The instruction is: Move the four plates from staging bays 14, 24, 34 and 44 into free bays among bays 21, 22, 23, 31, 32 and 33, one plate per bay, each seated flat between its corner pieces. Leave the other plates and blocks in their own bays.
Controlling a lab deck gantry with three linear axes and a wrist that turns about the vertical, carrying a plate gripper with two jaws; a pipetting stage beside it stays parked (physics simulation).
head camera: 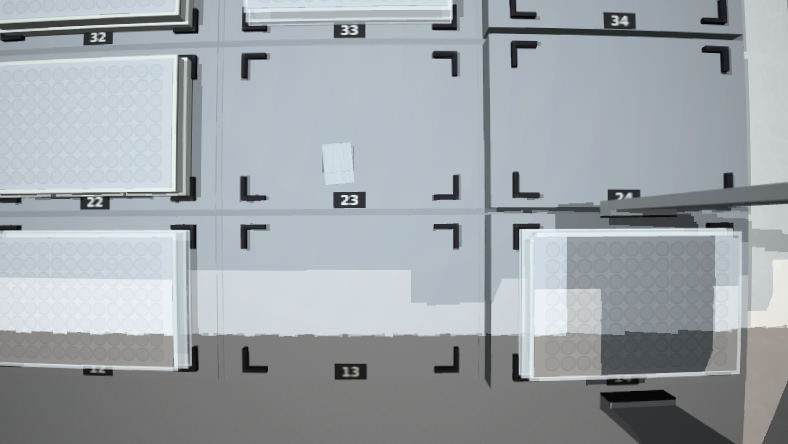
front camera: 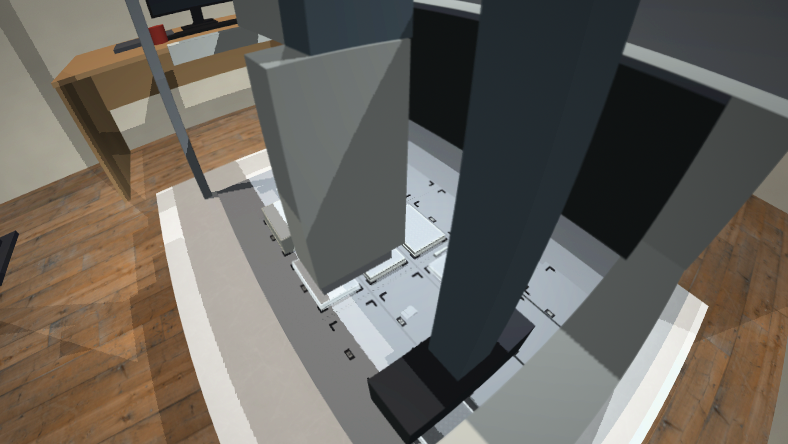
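Seen in the pictures: gripper, fingertip midpoint: (head camera: 632,305); robot's base, origin of the base link: (front camera: 264,221).
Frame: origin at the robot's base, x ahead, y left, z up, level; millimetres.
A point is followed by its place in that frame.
In the head view my gripper (head camera: 638,303) @(x 549, y 44, z 33 mm) is open, its jaws beyond the front and back edges of the clear-rimmed plate (head camera: 584,264) @(x 524, y 66, z 29 mm) in bay 14. Its black body shows low in the front view, where it hides that plate's bay. Plates lie in bay 22 (head camera: 82,126) @(x 231, y 149, z 14 mm) (front camera: 388,268) @(x 290, y 151, z 11 mm), bay 32 (head camera: 93,9) @(x 236, y 221, z 14 mm) (front camera: 423,231) @(x 255, y 267, z 14 mm) and bay 33 (head camera: 347,12) @(x 392, y 216, z 12 mm) (front camera: 435,267) @(x 344, y 223, z 14 mm). Bay 23 (head camera: 386,110) @(x 415, y 160, z 0 mm) and bay 24 (head camera: 617,121) @(x 553, y 150, z 14 mm) hold no plate. The visible front strip of bay 34 (head camera: 579,11) @(x 531, y 216, z 14 mm) is bare. Bays 21, 31 and 44 do not show in the head view.
Another plate (head camera: 82,308) @(x 231, y 39, z 14 mm) (front camera: 344,293) @(x 290, y 52, z 12 mm) lies in bay 12. A grey block (front camera: 277,226) @(x 82, y 12, z 42 mm) stands at the left of the deck, partly hidden by the large grey box (front camera: 352,143). A small pale patch (head camera: 338,163) @(x 385, y 127, z 1 mm) lies in bay 23. Black corner pieces edge bay 13 (head camera: 330,308) @(x 380, y 37, z 0 mm).
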